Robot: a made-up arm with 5 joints.
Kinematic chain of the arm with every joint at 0, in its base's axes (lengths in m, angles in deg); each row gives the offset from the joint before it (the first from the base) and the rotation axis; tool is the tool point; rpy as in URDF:
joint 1: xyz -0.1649 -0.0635 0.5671 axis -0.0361 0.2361 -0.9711
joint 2: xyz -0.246 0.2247 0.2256 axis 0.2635 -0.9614 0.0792
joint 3: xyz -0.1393 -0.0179 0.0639 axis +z
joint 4: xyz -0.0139 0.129 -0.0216 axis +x
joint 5: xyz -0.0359 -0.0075 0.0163 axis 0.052 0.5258 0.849
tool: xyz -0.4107 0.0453 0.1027 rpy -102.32 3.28 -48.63
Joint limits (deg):
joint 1: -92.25..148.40
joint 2: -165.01..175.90
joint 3: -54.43..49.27
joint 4: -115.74..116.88
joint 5: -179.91..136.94
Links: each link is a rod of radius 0.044 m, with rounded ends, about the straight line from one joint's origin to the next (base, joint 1, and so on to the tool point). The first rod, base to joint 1, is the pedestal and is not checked.
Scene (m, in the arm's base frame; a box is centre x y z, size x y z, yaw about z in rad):
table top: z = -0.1
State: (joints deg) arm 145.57 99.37 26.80 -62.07 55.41
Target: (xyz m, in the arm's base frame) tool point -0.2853 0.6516 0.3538
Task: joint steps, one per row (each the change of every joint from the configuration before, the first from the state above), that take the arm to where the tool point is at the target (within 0.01 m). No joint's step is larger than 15 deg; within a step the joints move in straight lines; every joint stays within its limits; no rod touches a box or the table.
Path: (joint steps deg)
1: -12.81 -2.35 2.44 -1.70 -1.32
2: -12.81 -2.36 2.44 -1.69 -1.33
3: -12.82 -2.35 2.44 -1.70 -1.32
4: -12.81 -2.36 2.44 -1.69 -1.33
5: -12.81 -2.35 2.44 -1.70 -1.32
6: -12.81 -2.36 2.44 -1.69 -1.32

